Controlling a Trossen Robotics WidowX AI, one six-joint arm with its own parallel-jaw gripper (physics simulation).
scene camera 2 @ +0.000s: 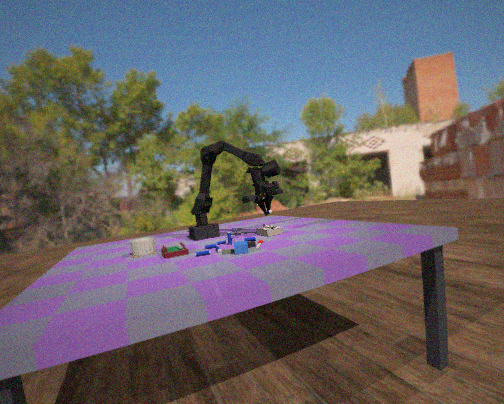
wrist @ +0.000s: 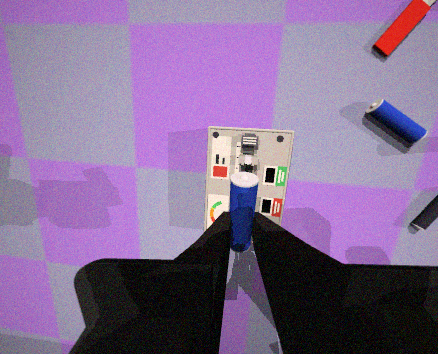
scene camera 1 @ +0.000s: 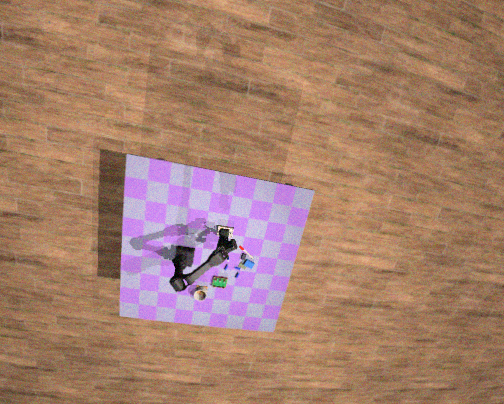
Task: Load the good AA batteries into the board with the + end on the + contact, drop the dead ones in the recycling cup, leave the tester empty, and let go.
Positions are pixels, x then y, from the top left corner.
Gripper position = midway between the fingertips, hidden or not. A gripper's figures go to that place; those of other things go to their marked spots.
The gripper (wrist: 240, 218) is 0.12 m from the lens. A grey battery tester (wrist: 266, 153) is 0.17 m from the lens.
